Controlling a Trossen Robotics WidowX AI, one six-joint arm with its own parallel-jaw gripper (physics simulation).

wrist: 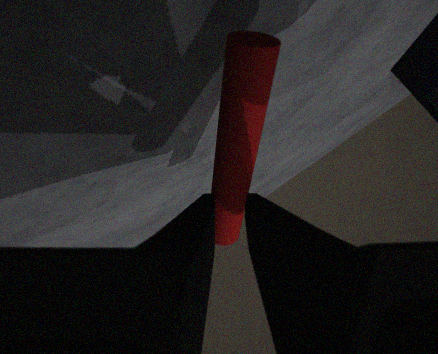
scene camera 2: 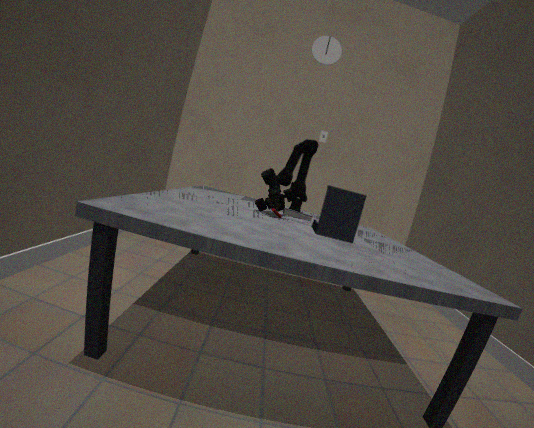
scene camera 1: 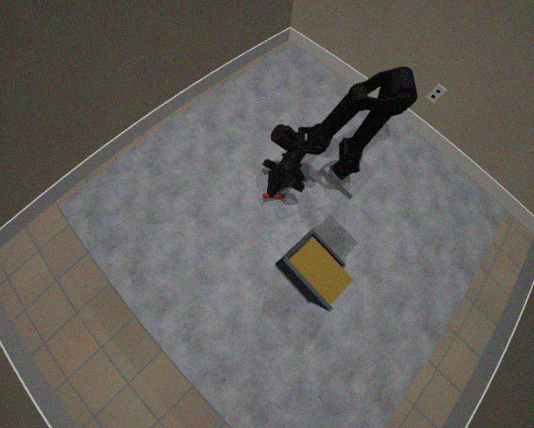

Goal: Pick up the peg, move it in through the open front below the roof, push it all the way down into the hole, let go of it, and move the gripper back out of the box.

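Seen in the pictures: gripper, fingertip midpoint: [wrist: 229,204] [scene camera 2: 275,211] [scene camera 1: 269,195]; arm's base, link origin: [scene camera 2: 294,209] [scene camera 1: 341,169].
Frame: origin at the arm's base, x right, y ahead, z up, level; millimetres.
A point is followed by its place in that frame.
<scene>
The red peg [scene camera 1: 267,196] @(x 75, y 293, z 5 mm) [scene camera 2: 277,213] @(x 64, y 277, z -10 mm) [wrist: 246,110] @(x 60, y 247, z -15 mm) is a slim cylinder held between the fingertips. In the wrist view its longer part sticks out beyond them and a short end shows between the fingers. In scene camera 2 it slants low over the table. My gripper [scene camera 1: 272,194] @(x 76, y 284, z -1 mm) [scene camera 2: 273,208] @(x 76, y 284, z -1 mm) [wrist: 229,204] @(x 76, y 284, z -1 mm) is shut on the peg, outside the box and apart from it. The box [scene camera 1: 303,286] @(x -206, y 399, z 120 mm) [scene camera 2: 342,214] @(x -204, y 399, z 71 mm) has dark grey walls and a yellow roof [scene camera 1: 320,270] @(x -194, y 351, z 169 mm). The hole is hidden in both scene views.
The grey table [scene camera 1: 200,280] @(x -17, y 632, z -33 mm) [scene camera 2: 200,225] @(x 217, y 793, z -33 mm) carries the arm [scene camera 1: 350,100] @(x 58, y 97, z 327 mm) [scene camera 2: 303,165] @(x 13, y 35, z 249 mm) and the box. The arm's base stands behind the box, near the wall side. Arm shadows lie on the table in the wrist view.
</scene>
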